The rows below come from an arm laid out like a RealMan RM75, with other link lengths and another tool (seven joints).
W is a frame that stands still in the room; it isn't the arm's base.
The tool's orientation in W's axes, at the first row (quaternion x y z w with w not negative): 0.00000, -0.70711, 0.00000, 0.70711
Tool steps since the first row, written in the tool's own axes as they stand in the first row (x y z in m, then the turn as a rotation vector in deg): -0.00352, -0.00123, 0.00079, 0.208, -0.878, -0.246; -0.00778, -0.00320, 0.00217, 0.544, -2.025, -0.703; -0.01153, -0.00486, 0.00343, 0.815, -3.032, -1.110; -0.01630, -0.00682, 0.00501, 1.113, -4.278, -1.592
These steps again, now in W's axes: -0.00079, -0.00123, -0.00352, 0.246, -0.878, 0.208; -0.00217, -0.00320, -0.00778, 0.703, -2.025, 0.544; -0.00343, -0.00486, -0.01153, 1.110, -3.032, 0.815; -0.00501, -0.00682, -0.01630, 1.592, -4.278, 1.113
